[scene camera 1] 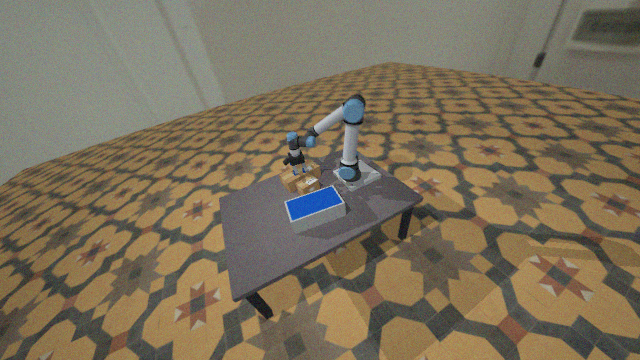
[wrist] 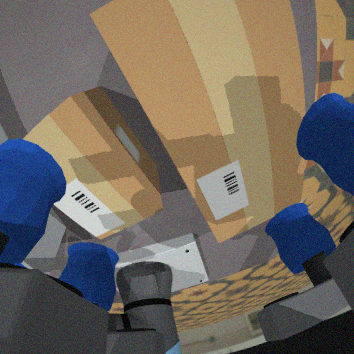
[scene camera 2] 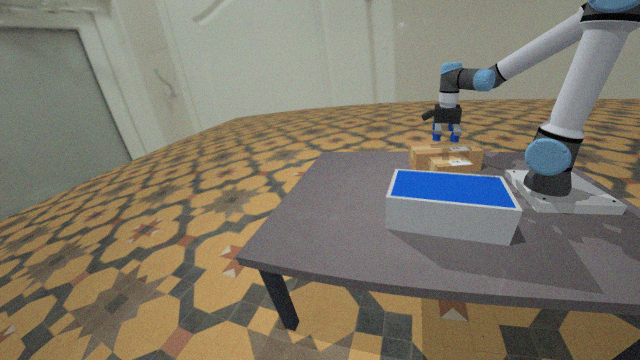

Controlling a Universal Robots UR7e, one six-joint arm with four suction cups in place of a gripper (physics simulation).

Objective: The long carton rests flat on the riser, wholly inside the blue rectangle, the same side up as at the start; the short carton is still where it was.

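Frame: origin at the arm's base, x ahead, y left, z up, level; millimetres.
Where they show: hand, its tool point: (scene camera 1: pixel 298 167) (wrist: pixel 190 207) (scene camera 2: pixel 444 134); arm's base, origin of its link: (wrist: pixel 144 274) (scene camera 2: pixel 545 186).
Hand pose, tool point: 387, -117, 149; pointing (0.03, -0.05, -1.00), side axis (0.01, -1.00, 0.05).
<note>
Things, the pixels of their top centre, and the offset from my tool point, as dx, dy, dz. Level surfaces: height alone.
- long carton, centre of its top: (wrist: pixel 247 142) (scene camera 2: pixel 444 146) (scene camera 1: pixel 299 170) -10, -80, -81
- short carton, centre of its top: (wrist: pixel 85 187) (scene camera 2: pixel 450 160) (scene camera 1: pixel 306 181) -28, +93, -81
- white-grey riser, centre of its top: (scene camera 2: pixel 448 186) (scene camera 1: pixel 313 202) -7, +347, -63
- blue rectangle, centre of its top: (scene camera 2: pixel 448 186) (scene camera 1: pixel 313 202) -7, +347, -63
- table, height of its surface: dz -183
The long carton (scene camera 1: pixel 288 182) (scene camera 2: pixel 420 156) (wrist: pixel 150 90) lies flat on the table behind the short carton, with a tape strip and a barcode label on top. The short carton (scene camera 1: pixel 308 186) (scene camera 2: pixel 442 164) (wrist: pixel 90 132) stands on the table between the long carton and the riser, its label up. The white-grey riser (scene camera 1: pixel 320 220) (scene camera 2: pixel 450 218) carries the blue rectangle (scene camera 1: pixel 314 203) (scene camera 2: pixel 450 189), which is bare. My gripper (scene camera 1: pixel 299 172) (scene camera 2: pixel 446 136) (wrist: pixel 187 200) is open, its blue cups hanging above the cartons and holding nothing. In the wrist view the cups flank both cartons.
The table (scene camera 1: pixel 260 240) (scene camera 2: pixel 320 215) bears all of these. The arm's pale base plate (scene camera 1: pixel 370 176) (scene camera 2: pixel 580 204) (wrist: pixel 195 262) stands at the right of the cartons in the scene views. The long carton lies close to the table's far edge.
</note>
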